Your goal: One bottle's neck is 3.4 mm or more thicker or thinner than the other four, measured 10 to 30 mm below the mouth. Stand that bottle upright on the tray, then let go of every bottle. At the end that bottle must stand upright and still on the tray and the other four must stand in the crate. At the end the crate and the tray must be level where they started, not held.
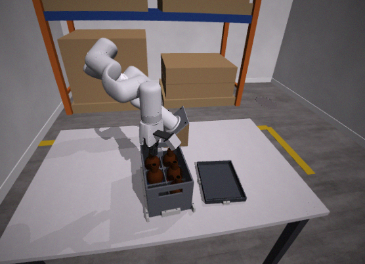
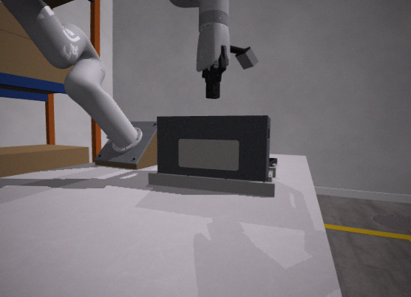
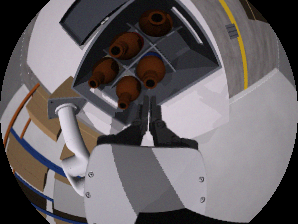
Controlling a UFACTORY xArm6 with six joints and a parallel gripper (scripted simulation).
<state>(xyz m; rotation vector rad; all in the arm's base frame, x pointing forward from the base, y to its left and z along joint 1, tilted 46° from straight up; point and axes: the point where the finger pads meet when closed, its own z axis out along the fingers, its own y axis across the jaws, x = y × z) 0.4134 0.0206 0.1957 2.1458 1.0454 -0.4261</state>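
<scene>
Right now my hand is 16 cm above the dark grey crate and 4 cm to the right of it. Round my hand: glass bottle: 16 cm below, 10 cm behind, 8 cm to the left; dark tray: 32 cm to the left, 23 cm below, 1 cm behind.
</scene>
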